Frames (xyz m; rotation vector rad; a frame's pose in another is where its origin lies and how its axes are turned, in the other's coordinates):
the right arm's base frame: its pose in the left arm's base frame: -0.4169 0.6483 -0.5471 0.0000 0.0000 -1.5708
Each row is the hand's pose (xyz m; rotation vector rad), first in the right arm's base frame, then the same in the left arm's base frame.
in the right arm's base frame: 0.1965 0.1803 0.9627 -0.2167 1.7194 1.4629
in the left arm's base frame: -0.2366 0.4518 0.4156 0.9411 1.2125 0.2530
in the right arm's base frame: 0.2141 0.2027 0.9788 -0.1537 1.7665 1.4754
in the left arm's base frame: -0.2142 0.4342 0.4317 1.0067 1.1985 0.2824
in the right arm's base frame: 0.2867 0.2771 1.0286 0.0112 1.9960 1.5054
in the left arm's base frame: -0.1398 0.3616 0.4815 1.2353 1.2215 0.4153
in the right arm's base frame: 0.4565 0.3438 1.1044 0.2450 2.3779 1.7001
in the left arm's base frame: -0.0731 0.1918 0.5573 1.5335 1.2470 0.8148
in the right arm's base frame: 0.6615 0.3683 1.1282 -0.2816 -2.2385 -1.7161
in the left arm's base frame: -0.0486 -0.0132 0.5811 1.6369 1.2711 1.3995
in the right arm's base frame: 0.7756 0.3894 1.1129 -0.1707 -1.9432 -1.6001
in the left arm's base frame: -0.0275 -0.1273 0.5658 1.5675 1.3143 1.7843
